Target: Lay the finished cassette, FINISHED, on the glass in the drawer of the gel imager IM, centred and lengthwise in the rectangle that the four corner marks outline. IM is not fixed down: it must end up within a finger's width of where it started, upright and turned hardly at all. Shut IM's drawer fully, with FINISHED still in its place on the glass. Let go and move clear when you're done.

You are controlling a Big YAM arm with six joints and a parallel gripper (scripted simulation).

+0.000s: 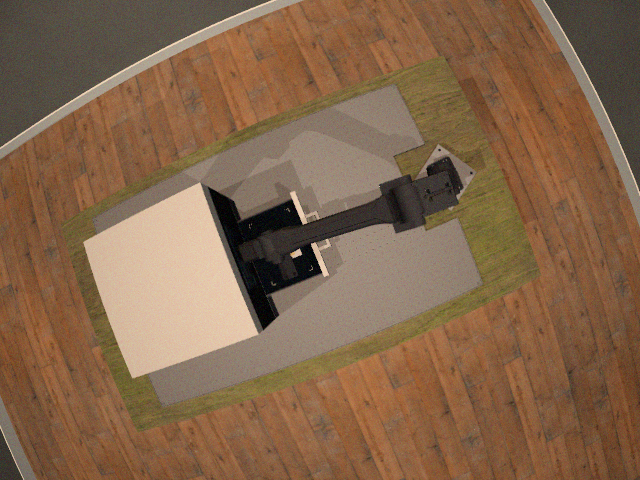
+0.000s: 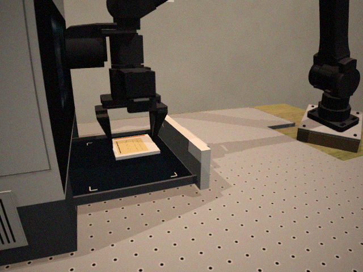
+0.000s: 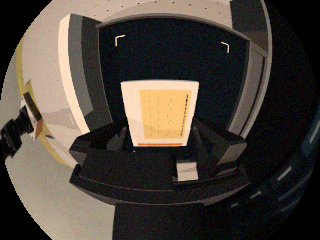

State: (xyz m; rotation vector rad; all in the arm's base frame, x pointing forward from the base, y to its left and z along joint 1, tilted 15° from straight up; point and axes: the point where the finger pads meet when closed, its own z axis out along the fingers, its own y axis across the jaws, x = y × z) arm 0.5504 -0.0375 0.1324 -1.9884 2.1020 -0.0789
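The cassette lies 1 cm to the right of my hand and 1 cm below it. Also, from my hand: imager drawer 3 cm ahead, 2 cm below.
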